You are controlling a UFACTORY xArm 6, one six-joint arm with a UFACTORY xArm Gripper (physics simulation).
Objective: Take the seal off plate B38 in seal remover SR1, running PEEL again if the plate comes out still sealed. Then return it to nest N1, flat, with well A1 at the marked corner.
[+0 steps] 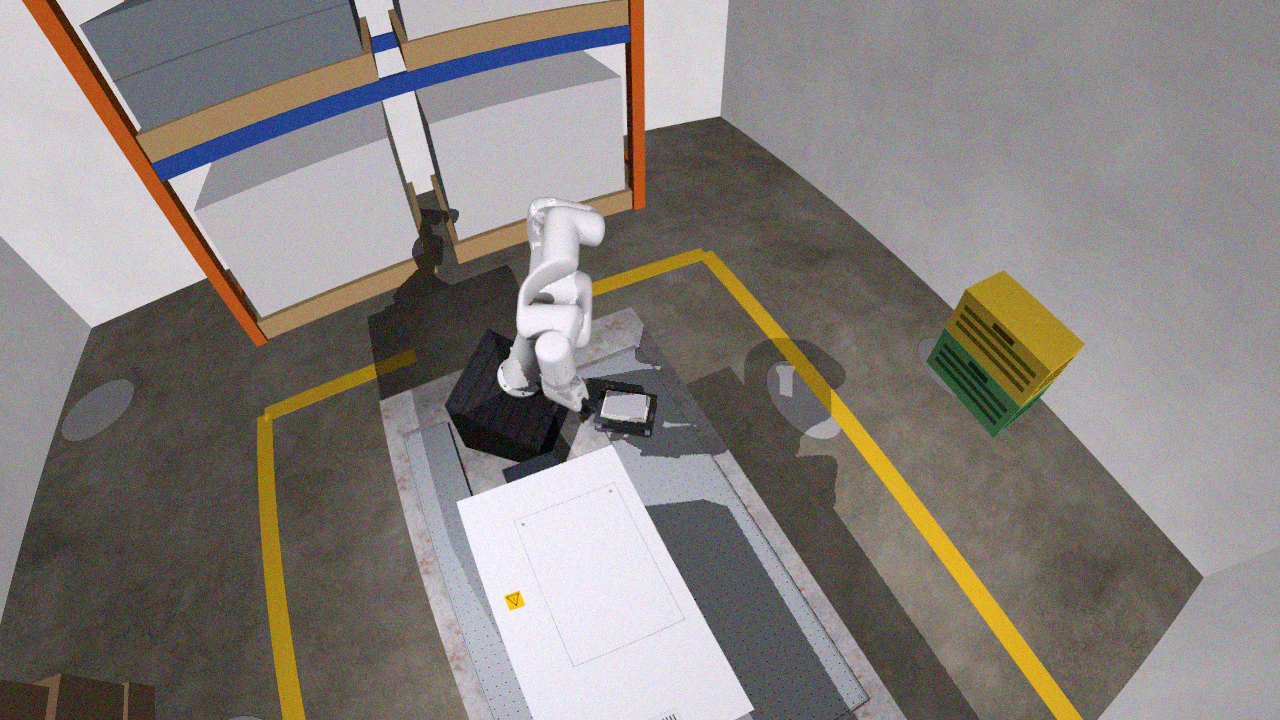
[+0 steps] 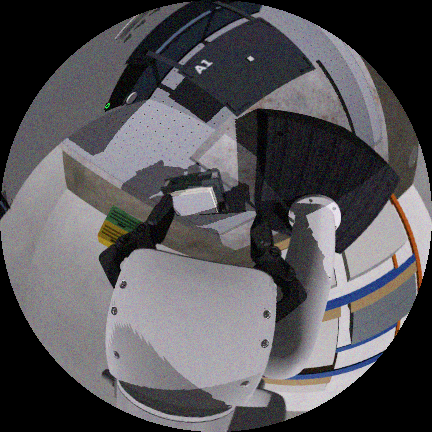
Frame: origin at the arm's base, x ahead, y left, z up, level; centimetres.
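Seen in the pictures: gripper, fingertip midpoint: [image 1: 569, 410] [image 2: 213, 211]; arm's base, origin of the base link: [image 1: 519, 377] [image 2: 314, 216].
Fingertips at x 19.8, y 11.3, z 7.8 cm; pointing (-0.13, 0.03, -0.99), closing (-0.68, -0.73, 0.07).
Offsets run from my fingertips to a thing's top centre.
A pale plate @[dx -8.7, dy +16.0, dz -15.9 cm] [image 1: 624, 407] [image 2: 194, 201] sits on a black nest [image 1: 650, 420] [image 2: 218, 178] beside the arm's base. It looks slightly skewed to the nest's rim; I cannot tell if it lies flat, if it is sealed, or which corner is A1. My gripper [image 1: 583, 404] [image 2: 213, 211] is open and empty, with its black fingers apart, close to the nest on the base side. A white machine housing [image 1: 599, 573] stands in front of the base. A dark tray @[dx +10.6, dy -12.4, dz -9.6 cm] [image 1: 531, 466] [image 2: 272, 45] marked "A1" sticks out from its end.
The black base box [image 1: 505, 407] [image 2: 310, 165] stands close beside the nest, on a perforated worktable [image 1: 666, 470] [image 2: 150, 130]. Yellow and green crates [image 1: 1006, 349] [image 2: 115, 225] stand on the floor at the right. A tall rack [image 1: 636, 116] with large boxes stands behind the arm.
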